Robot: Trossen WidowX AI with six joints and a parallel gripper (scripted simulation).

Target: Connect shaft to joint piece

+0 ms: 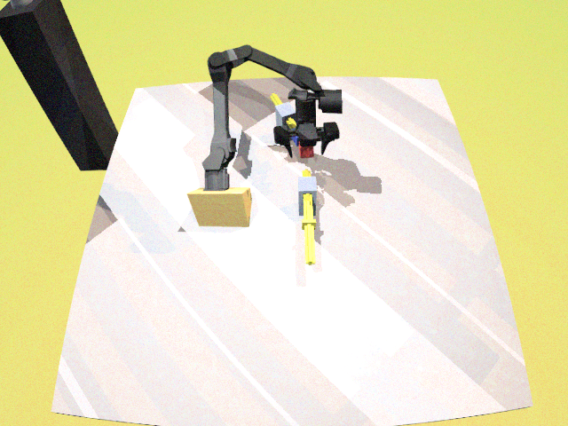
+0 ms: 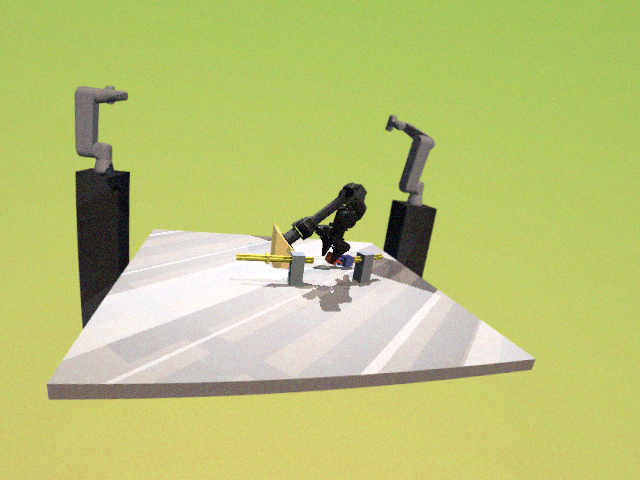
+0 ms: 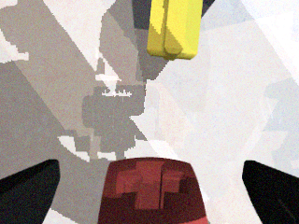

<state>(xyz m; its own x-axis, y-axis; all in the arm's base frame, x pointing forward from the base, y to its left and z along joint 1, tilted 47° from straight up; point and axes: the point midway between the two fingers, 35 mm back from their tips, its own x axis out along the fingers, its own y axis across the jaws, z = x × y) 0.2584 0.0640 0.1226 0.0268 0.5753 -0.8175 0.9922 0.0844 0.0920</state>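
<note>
Right now the red square joint piece is 30 mm to the left of my gripper tip and 10 mm above it.
</note>
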